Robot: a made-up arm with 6 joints.
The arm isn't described. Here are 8 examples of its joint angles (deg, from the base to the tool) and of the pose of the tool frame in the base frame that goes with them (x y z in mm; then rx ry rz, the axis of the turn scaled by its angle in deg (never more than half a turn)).
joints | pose
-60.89 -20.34 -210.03 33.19 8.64 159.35 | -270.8 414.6 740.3 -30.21 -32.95 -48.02
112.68 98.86 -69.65 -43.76 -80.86 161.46 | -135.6 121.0 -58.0 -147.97 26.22 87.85
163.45 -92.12 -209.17 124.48 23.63 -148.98 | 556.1 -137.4 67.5 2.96 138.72 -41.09
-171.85 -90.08 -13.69 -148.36 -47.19 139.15 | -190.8 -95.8 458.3 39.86 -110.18 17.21
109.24 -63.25 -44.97 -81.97 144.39 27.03 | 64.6 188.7 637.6 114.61 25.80 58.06
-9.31 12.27 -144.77 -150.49 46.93 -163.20 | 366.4 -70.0 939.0 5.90 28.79 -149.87
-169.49 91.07 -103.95 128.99 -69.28 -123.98 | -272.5 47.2 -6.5 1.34 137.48 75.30
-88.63 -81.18 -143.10 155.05 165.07 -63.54 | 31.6 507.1 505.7 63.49 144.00 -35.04
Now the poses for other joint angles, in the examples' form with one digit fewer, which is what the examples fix.
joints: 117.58 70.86 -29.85 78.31 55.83 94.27
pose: 7 -97 -43 84.4 -68.2 10.8
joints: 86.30 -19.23 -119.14 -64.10 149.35 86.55
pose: 119 160 803 142.7 -72.9 52.0
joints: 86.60 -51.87 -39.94 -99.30 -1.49 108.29
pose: -60 358 580 -73.3 -60.6 -64.8
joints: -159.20 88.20 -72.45 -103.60 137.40 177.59
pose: -225 47 -43 -7.9 -50.2 -60.1
